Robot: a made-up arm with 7 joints. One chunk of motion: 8 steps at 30 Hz.
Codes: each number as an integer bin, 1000 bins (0 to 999) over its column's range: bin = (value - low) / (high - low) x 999, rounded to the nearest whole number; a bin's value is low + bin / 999 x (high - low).
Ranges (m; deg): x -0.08..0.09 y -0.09..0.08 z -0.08..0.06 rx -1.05..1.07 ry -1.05..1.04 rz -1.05..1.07
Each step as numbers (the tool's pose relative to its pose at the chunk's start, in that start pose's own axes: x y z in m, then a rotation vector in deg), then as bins.
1 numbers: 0.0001 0.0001 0.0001 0.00 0.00 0.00
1 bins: 471 529 572 495 502 495
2 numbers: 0.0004 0.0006 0.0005 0.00 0.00 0.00
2 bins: 472 532 574 495 502 495
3 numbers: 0.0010 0.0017 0.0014 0.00 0.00 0.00
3 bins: 476 539 581 495 502 495
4 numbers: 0.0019 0.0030 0.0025 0.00 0.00 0.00
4 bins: 481 547 589 495 502 495
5 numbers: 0.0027 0.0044 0.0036 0.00 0.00 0.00
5 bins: 486 555 597 495 502 495
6 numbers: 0.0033 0.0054 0.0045 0.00 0.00 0.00
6 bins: 490 561 603 495 502 495
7 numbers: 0.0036 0.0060 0.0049 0.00 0.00 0.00
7 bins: 491 564 606 495 502 495
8 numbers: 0.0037 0.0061 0.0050 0.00 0.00 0.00
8 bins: 492 565 607 495 502 495
